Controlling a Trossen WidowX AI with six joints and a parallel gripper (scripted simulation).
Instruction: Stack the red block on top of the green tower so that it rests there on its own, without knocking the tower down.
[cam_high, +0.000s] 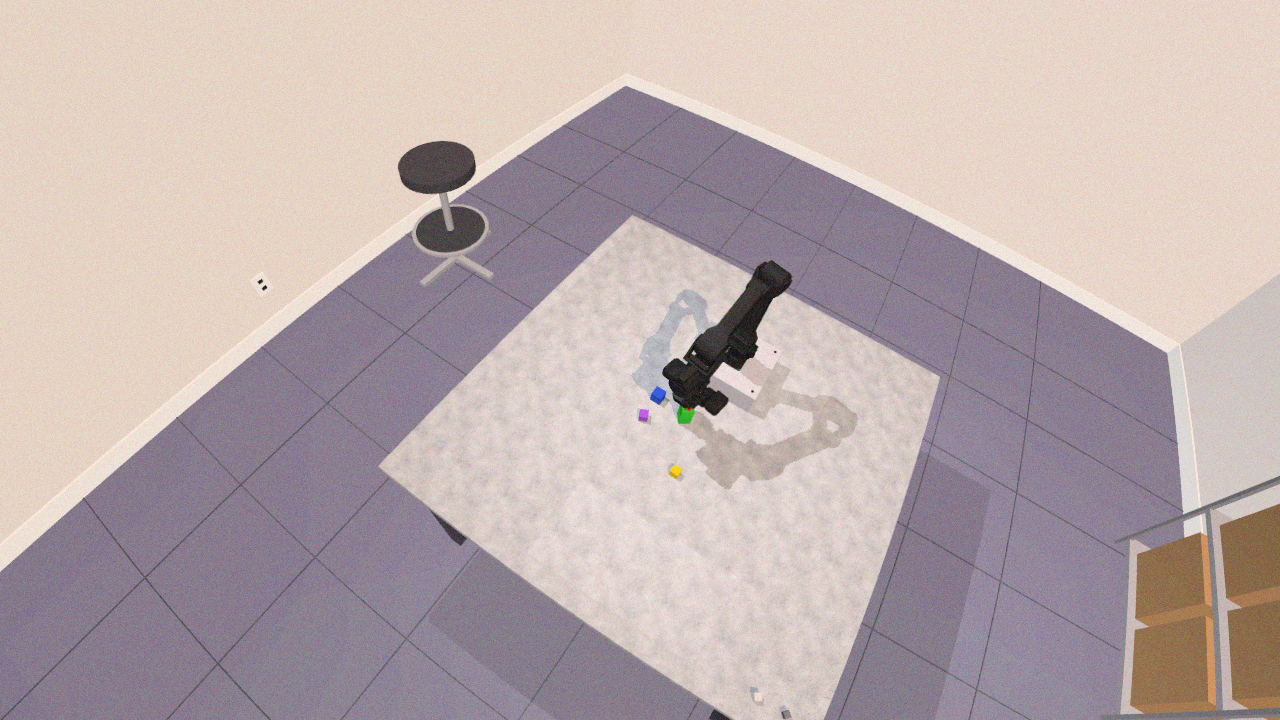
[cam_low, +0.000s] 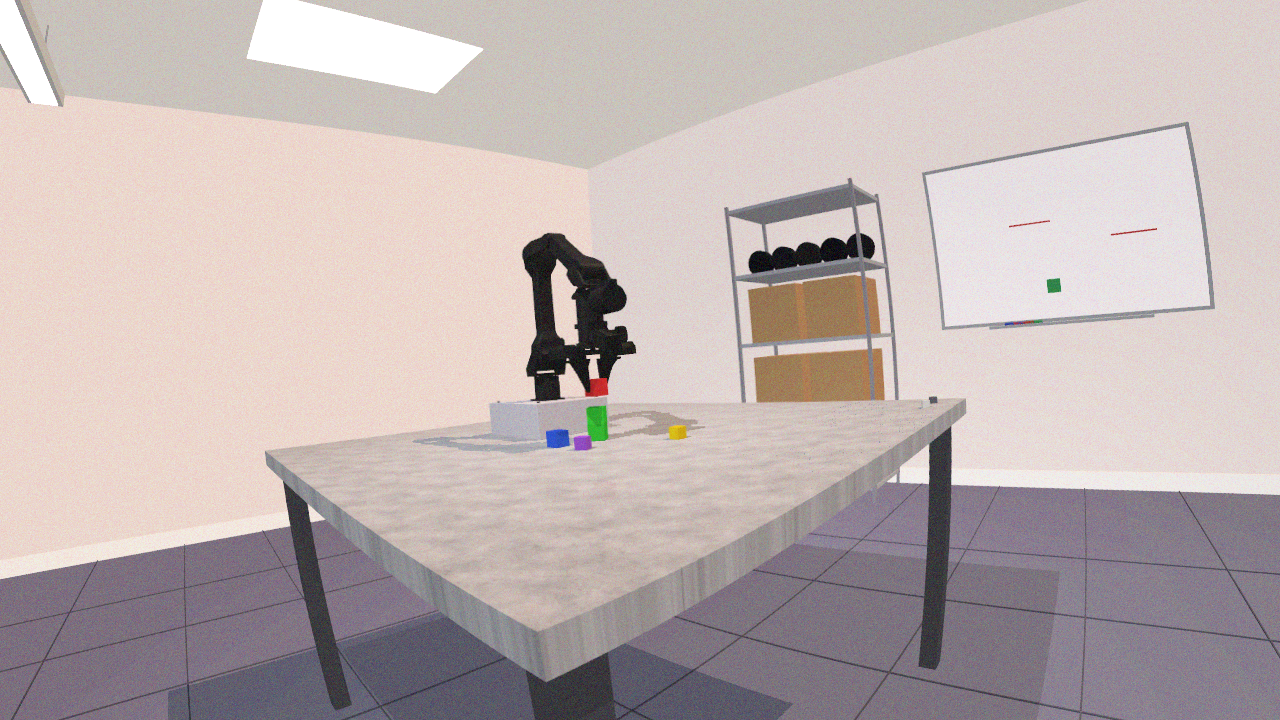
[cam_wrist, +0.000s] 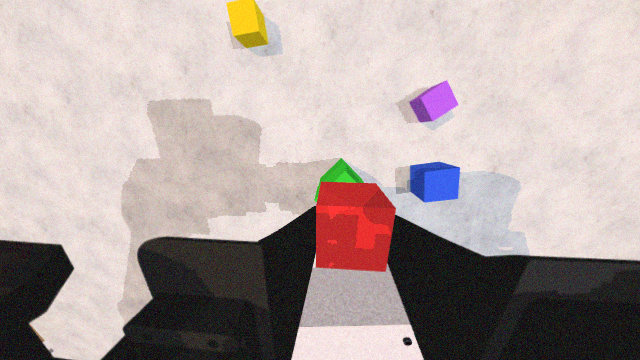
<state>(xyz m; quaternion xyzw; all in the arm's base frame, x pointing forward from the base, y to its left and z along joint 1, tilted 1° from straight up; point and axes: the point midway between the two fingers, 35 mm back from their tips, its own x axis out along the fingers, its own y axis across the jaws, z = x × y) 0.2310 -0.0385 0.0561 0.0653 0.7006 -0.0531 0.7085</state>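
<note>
My gripper tip is 2 cm past the blue block, 10 cm to the left of it and 9 cm above it. Also, from my gripper tip: yellow block (16 cm ahead, 7 cm to the left, 9 cm below); then purple block (6 cm ahead, 10 cm to the right, 9 cm below); then red block (1 cm above).
</note>
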